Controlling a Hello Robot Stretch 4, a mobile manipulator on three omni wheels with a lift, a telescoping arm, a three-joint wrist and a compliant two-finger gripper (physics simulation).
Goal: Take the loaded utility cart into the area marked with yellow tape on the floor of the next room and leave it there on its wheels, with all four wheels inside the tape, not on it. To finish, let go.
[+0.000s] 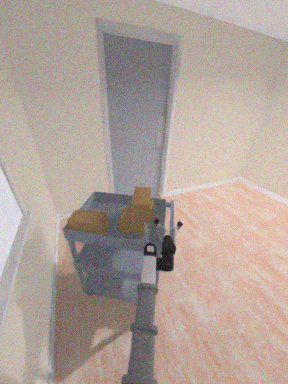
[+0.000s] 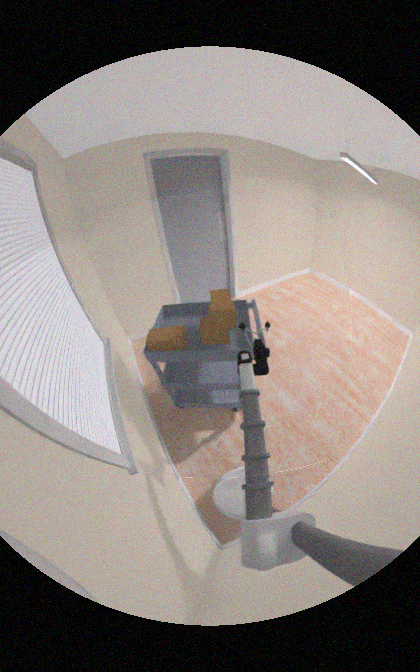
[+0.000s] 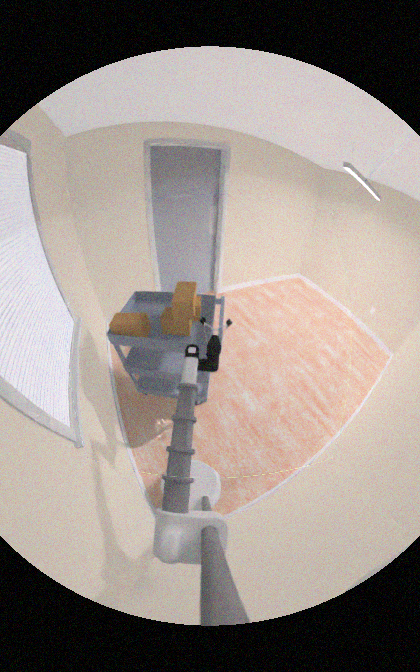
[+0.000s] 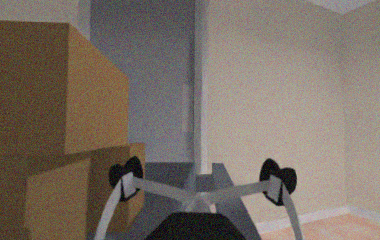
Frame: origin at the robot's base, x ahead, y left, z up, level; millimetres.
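Seen in the pictures: gripper, fingertip midpoint: [image 1: 168, 220] [image 4: 200, 171].
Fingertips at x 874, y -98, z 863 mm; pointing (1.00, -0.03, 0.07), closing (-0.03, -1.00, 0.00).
Offsets run from my fingertips to a thing's top centre. "spot": to the spot under its first point. Level surfaces: height alone.
The blue-grey utility cart [image 1: 115, 240] [image 2: 200, 355] [image 3: 150, 340] stands upright in front of a doorway. One orange-brown box @[dz +21, dx -57, dy +504 mm] [image 1: 89, 221] [image 2: 167, 338] [image 3: 130, 324] lies at the tray's near left corner; more boxes [image 1: 135, 220] [image 2: 216, 331] [image 3: 184, 310] [image 4: 97, 95] are piled toward its right side. My gripper [image 1: 168, 223] [image 2: 255, 325] [image 3: 216, 321] [image 4: 200, 171] is open, at the cart's right end by the handle, its fingertips wide apart with nothing gripped. The arm hides part of the cart's near right side. The yellow tape area cannot be made out, and most wheels are hidden or blurred.
The grey doorway @[spot: dz +526, dx +1524, dy +414 mm] [image 1: 137, 110] [image 2: 195, 225] [image 3: 184, 215] [image 4: 145, 80] has a pale frame and lies behind the cart. A wall with a bright, slatted window [image 2: 50, 300] [image 3: 35, 280] runs close on the left. Orange wood floor @[dz -891 mm] [image 1: 225, 260] [image 2: 310, 350] [image 3: 280, 360] extends to the right.
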